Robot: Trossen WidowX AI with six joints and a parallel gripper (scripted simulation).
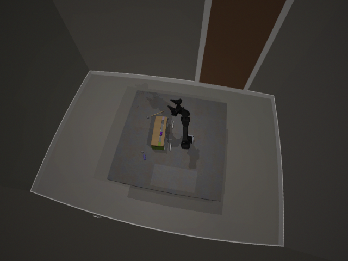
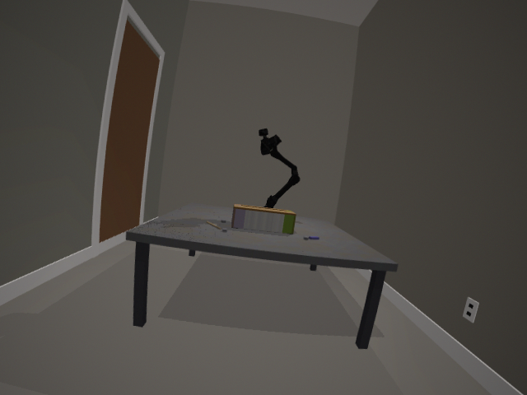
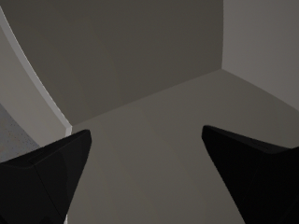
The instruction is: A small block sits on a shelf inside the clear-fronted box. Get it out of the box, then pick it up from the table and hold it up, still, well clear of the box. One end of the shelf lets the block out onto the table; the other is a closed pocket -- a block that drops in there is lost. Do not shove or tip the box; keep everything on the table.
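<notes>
The purple block lies 50 cm below my gripper tip, 11 cm to the left of it and 8 cm ahead of it. The rest, counted from my gripper tip: thin wooden stick (59 cm below, 24 cm ahead, 19 cm to the right); then box (53 cm below, 8 cm to the left, 7 cm ahead).
</notes>
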